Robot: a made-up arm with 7 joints. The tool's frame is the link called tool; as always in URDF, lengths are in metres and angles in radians.
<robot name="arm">
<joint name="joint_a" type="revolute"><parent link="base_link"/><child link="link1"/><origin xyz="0 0 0.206" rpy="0 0 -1.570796"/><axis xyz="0 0 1"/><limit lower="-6.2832" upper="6.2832"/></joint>
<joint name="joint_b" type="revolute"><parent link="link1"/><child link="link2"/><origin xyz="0 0 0" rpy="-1.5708 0 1.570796"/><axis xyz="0 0 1"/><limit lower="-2.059" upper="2.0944"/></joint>
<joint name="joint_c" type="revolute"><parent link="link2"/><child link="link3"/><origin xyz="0 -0.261 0" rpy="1.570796 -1.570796 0"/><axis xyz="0 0 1"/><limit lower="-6.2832" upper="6.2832"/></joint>
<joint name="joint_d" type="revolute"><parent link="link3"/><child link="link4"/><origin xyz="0 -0.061 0" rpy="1.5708 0 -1.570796"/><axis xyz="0 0 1"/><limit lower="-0.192" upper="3.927"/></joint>
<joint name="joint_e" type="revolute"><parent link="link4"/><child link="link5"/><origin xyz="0.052 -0.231 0" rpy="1.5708 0 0"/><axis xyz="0 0 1"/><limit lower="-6.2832" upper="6.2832"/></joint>
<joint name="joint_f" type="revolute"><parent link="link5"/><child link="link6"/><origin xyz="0 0 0" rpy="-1.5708 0 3.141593"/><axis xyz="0 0 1"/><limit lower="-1.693" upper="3.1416"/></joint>
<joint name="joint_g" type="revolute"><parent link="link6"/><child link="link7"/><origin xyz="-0.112 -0.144 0" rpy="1.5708 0 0"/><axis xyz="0 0 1"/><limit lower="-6.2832" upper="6.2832"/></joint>
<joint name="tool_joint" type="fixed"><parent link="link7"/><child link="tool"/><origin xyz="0 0 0" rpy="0 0 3.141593"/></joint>
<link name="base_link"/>
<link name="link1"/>
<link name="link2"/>
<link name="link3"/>
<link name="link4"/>
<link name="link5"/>
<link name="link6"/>
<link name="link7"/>
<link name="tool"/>
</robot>
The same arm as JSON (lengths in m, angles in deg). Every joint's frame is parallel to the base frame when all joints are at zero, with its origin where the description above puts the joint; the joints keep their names.
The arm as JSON. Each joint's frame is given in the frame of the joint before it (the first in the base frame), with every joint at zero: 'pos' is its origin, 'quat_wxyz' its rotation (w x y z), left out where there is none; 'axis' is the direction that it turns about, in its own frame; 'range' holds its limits. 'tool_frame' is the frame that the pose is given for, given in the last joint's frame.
{"length_unit": "m", "angle_unit": "deg", "joints": [{"joint": "joint_a", "pos": [0.0, 0.0, 0.206], "axis": [0.0, 0.0, 1.0], "range": [-360.0, 360.0]}, {"joint": "joint_b", "pos": [0.0, 0.0, 0.0], "axis": [0.0, 1.0, 0.0], "range": [-117.97, 120.0]}, {"joint": "joint_c", "pos": [0.0, 0.0, 0.261], "axis": [0.0, 0.0, 1.0], "range": [-360.0, 360.0]}, {"joint": "joint_d", "pos": [0.061, 0.0, 0.0], "axis": [0.0, -1.0, 0.0], "range": [-11.0, 225.0]}, {"joint": "joint_e", "pos": [0.052, 0.0, -0.231], "axis": [0.0, 0.0, -1.0], "range": [-360.0, 360.0]}, {"joint": "joint_f", "pos": [0.0, 0.0, 0.0], "axis": [0.0, 1.0, 0.0], "range": [-97.0, 180.0]}, {"joint": "joint_g", "pos": [0.112, 0.0, -0.144], "axis": [0.0, 0.0, -1.0], "range": [-360.0, 360.0]}], "tool_frame": {"pos": [0.0, 0.0, 0.0], "quat_wxyz": [0.000002, -0.99998, 0.0, 0.0]}}
